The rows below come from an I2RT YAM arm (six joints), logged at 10 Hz.
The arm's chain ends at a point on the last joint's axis. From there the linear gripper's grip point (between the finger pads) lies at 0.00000 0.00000 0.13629 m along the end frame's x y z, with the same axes.
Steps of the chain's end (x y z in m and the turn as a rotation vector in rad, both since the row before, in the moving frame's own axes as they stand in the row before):
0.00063, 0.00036, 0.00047, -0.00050, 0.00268, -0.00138
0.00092, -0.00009, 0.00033, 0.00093, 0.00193, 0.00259
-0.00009, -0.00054, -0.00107, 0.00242, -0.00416, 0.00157
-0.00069, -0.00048, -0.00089, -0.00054, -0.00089, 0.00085
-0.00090, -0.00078, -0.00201, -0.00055, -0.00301, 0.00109
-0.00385, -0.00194, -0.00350, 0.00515, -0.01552, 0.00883
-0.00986, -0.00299, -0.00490, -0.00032, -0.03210, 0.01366
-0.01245, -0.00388, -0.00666, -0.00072, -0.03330, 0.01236
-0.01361, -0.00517, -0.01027, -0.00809, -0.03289, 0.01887
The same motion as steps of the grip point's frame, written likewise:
0.00100, 0.00043, 0.00047, -0.00050, 0.00268, -0.00138
0.00118, -0.00022, 0.00033, 0.00093, 0.00193, 0.00259
-0.00066, -0.00087, -0.00107, 0.00242, -0.00416, 0.00157
-0.00081, -0.00041, -0.00089, -0.00054, -0.00089, 0.00085
-0.00131, -0.00071, -0.00201, -0.00055, -0.00301, 0.00109
-0.00596, -0.00265, -0.00352, 0.00515, -0.01552, 0.00883
-0.01423, -0.00298, -0.00497, -0.00032, -0.03210, 0.01366
-0.01699, -0.00381, -0.00674, -0.00072, -0.03330, 0.01236
-0.01810, -0.00411, -0.01035, -0.00809, -0.03289, 0.01887

